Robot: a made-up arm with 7 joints.
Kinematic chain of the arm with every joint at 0, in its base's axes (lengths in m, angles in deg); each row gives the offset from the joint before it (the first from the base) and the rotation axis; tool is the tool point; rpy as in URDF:
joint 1: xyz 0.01 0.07 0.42 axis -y
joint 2: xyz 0 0.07 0 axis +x
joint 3: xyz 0 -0.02 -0.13 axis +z
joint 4: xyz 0 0.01 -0.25 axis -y
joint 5: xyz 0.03 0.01 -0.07 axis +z
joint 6: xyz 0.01 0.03 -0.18 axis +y
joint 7: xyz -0.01 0 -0.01 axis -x
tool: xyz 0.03 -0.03 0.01 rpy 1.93 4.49 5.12
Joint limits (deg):
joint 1: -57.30..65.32
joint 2: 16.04..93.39
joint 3: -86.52..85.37
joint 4: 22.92..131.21
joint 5: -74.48..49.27
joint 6: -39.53..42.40
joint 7: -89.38..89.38
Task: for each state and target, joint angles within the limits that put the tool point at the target. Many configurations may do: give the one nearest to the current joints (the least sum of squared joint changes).
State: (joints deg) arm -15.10 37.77 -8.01 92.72 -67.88 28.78 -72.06
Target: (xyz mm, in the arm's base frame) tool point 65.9 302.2 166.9
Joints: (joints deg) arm -48.29 40.82 11.03 118.80 -66.71 30.47 -70.93
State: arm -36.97 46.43 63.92 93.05 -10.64 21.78 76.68
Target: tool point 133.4 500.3 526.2
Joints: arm -32.68 78.82 68.13 86.40 -9.16 24.36 78.14
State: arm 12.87 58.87 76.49 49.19 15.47 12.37 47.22
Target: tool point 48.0 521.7 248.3
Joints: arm 11.01 32.96 78.53 81.91 12.54 10.01 48.28
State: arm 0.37 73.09 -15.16 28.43 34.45 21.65 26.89
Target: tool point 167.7 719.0 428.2
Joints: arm 4.77 89.64 -10.12 25.33 35.49 20.85 28.25
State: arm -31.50 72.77 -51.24 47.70 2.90 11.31 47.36
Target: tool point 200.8 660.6 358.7
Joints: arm -6.66 93.39 -26.41 40.84 7.24 8.58 51.53
